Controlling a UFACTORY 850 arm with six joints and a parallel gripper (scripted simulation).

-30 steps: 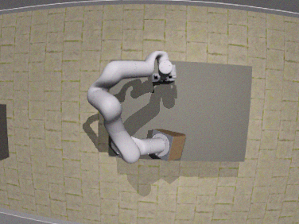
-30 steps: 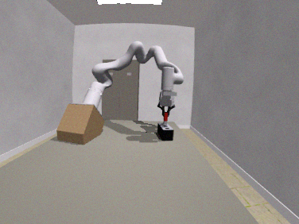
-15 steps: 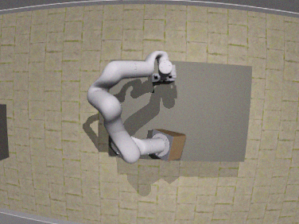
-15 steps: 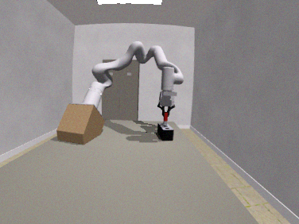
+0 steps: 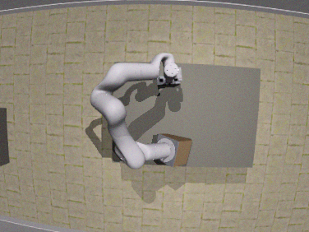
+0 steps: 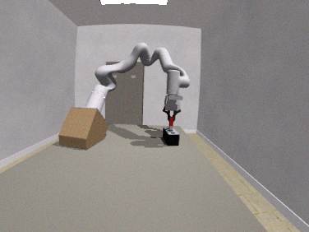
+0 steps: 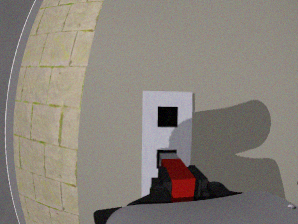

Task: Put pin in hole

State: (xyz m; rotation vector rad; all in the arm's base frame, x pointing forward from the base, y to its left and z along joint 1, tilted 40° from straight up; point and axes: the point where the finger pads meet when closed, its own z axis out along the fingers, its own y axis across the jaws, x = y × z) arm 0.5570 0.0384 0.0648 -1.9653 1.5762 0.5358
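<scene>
The pin is 1 cm below my hand. Round my hand: block (12 cm below).
</scene>
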